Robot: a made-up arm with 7 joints. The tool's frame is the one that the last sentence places.
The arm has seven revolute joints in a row. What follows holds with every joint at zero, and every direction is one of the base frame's. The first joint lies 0.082 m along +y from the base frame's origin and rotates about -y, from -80 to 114.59 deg. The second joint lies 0.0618 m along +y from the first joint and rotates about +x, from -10 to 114.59 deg. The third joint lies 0.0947 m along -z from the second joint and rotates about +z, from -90 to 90 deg. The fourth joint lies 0.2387 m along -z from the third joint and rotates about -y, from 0 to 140 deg. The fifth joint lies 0.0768 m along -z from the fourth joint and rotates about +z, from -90 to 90 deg. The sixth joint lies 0.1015 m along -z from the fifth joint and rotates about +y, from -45 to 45 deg. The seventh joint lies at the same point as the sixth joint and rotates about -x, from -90 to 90 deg. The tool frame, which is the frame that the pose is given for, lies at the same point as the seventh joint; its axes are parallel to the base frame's.
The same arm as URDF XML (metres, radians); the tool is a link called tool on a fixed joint. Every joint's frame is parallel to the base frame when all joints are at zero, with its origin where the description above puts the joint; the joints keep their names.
<robot name="arm">
  <link name="base"/>
  <link name="link1"/>
  <link name="link2"/>
  <link name="link3"/>
  <link name="link4"/>
  <link name="link5"/>
  <link name="link6"/>
  <link name="link7"/>
  <link name="tool"/>
  <joint name="joint 1" type="revolute">
    <parent link="base"/>
    <child link="link1"/>
    <origin xyz="0.0000 0.0820 0.0000" rpy="0.0000 0.0000 0.0000"/>
    <axis xyz="0 -1 0"/>
    <limit lower="-1.3963" upper="2.0000"/>
  </joint>
  <joint name="joint 2" type="revolute">
    <parent link="link1"/>
    <child link="link2"/>
    <origin xyz="0.0000 0.0618 0.0000" rpy="0.0000 0.0000 0.0000"/>
    <axis xyz="1 0 0"/>
    <limit lower="-0.1745" upper="2.0000"/>
  </joint>
  <joint name="joint 3" type="revolute">
    <parent link="link2"/>
    <child link="link3"/>
    <origin xyz="0.0000 0.0000 -0.0947" rpy="0.0000 0.0000 0.0000"/>
    <axis xyz="0 0 1"/>
    <limit lower="-1.5708" upper="1.5708"/>
  </joint>
  <joint name="joint 4" type="revolute">
    <parent link="link3"/>
    <child link="link4"/>
    <origin xyz="0.0000 0.0000 -0.2387" rpy="0.0000 0.0000 0.0000"/>
    <axis xyz="0 -1 0"/>
    <limit lower="0.0000" upper="2.4435"/>
  </joint>
  <joint name="joint 5" type="revolute">
    <parent link="link4"/>
    <child link="link5"/>
    <origin xyz="0.0000 0.0000 -0.0768" rpy="0.0000 0.0000 0.0000"/>
    <axis xyz="0 0 1"/>
    <limit lower="-1.5708" upper="1.5708"/>
  </joint>
  <joint name="joint 6" type="revolute">
    <parent link="link5"/>
    <child link="link6"/>
    <origin xyz="0.0000 0.0000 -0.1015" rpy="0.0000 0.0000 0.0000"/>
    <axis xyz="0 1 0"/>
    <limit lower="-0.7854" upper="0.7854"/>
  </joint>
  <joint name="joint 7" type="revolute">
    <parent link="link6"/>
    <child link="link7"/>
    <origin xyz="0.0000 0.0000 0.0000" rpy="0.0000 0.0000 0.0000"/>
    <axis xyz="-1 0 0"/>
    <limit lower="-1.5708" upper="1.5708"/>
  </joint>
  <joint name="tool_joint" type="fixed">
    <parent link="link7"/>
    <child link="tool"/>
    <origin xyz="0.0000 0.0000 0.0000" rpy="0.0000 0.0000 0.0000"/>
  </joint>
</robot>

